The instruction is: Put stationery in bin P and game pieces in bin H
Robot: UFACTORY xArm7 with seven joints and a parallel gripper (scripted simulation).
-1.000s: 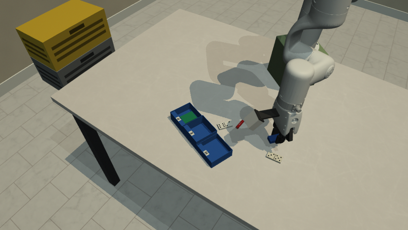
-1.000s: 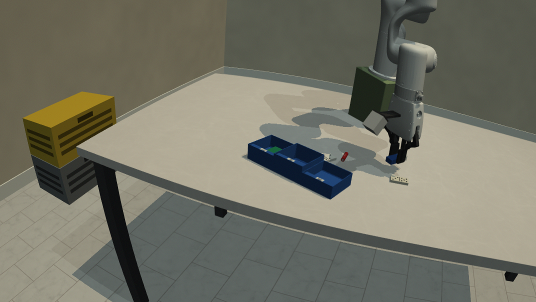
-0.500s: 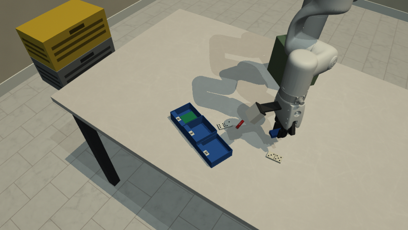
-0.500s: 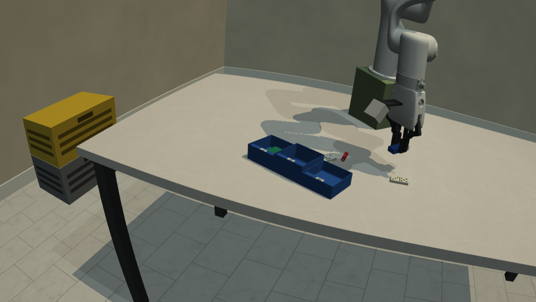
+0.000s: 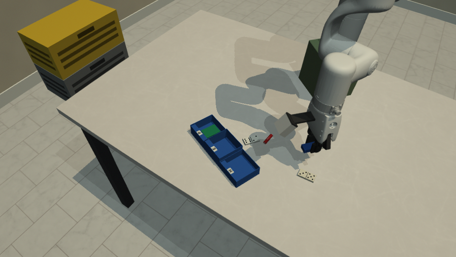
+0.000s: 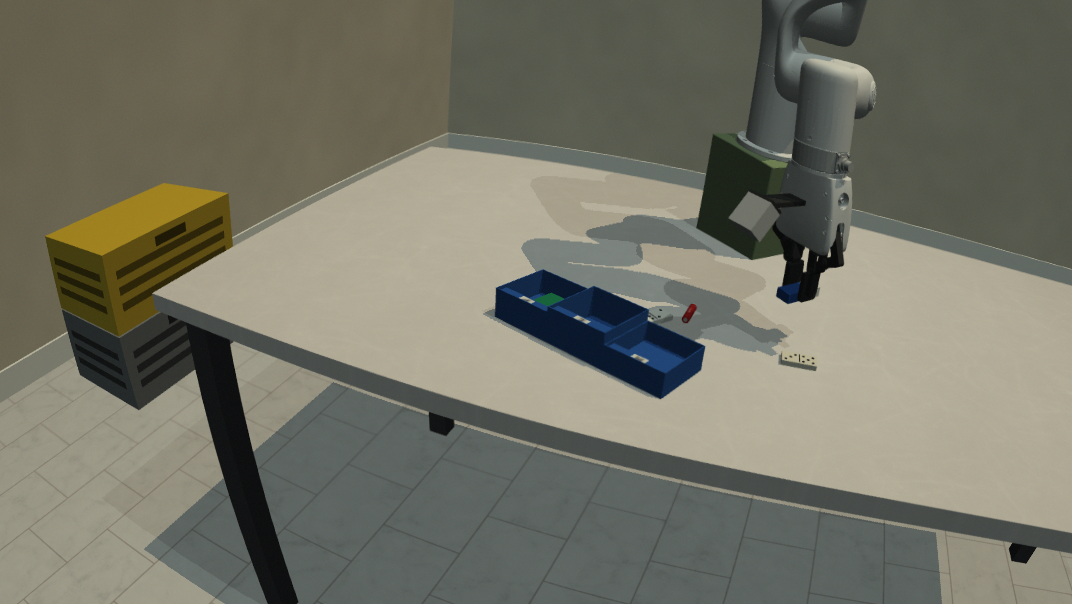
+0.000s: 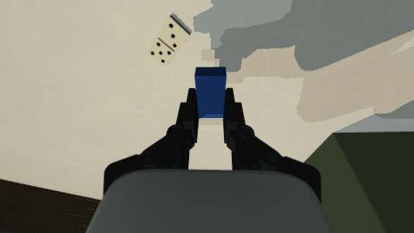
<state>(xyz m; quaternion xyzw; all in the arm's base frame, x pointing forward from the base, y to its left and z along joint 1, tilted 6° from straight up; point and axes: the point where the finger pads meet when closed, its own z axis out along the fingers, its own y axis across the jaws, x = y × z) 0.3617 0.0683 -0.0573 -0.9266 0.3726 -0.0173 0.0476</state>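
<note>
My hand is 6 cm short of the green block, 31 cm to the left of it and 8 cm above it. The rest, counted from my hand: blue-and-white eraser (2 cm below); then red cylinder (1 cm behind, 14 cm to the right, 8 cm below); then blue three-part bin (11 cm ahead, 24 cm to the right, 7 cm below).
</note>
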